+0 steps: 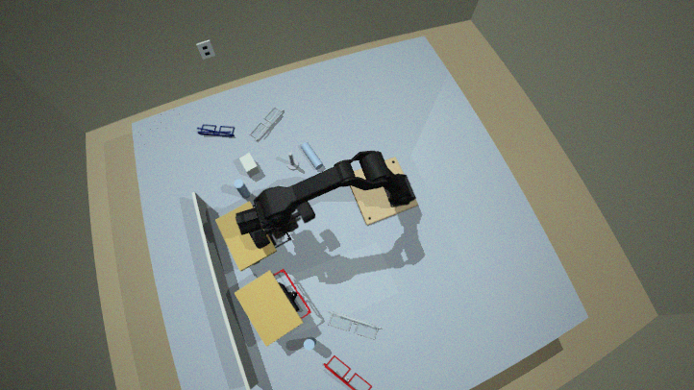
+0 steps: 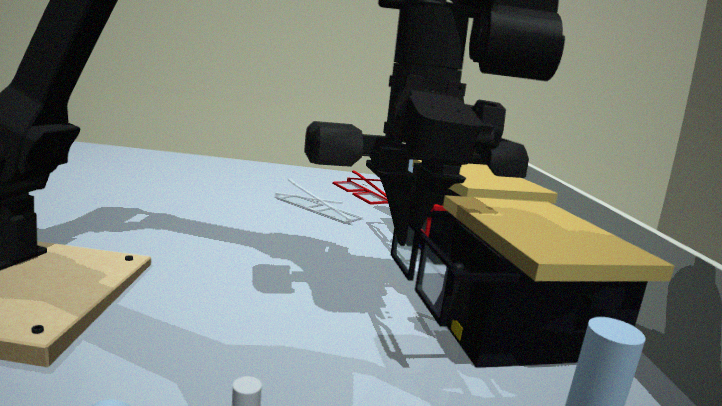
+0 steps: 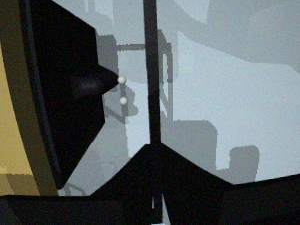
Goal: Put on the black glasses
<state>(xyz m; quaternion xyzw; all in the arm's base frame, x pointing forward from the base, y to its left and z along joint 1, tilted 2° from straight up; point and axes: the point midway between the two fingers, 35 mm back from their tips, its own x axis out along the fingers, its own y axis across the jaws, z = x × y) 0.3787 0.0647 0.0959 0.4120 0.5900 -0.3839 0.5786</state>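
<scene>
Now: the display head 90 mm ahead of my gripper tip, 20 mm below it and 10 mm to the right of it. From my gripper tip the other things lie so: clear glasses 440 mm to the right, 50 mm below, 30 mm ahead; then white block 260 mm to the right, 100 mm ahead, 50 mm below; then white board 220 mm ahead, 140 mm to the left, 20 mm below.
</scene>
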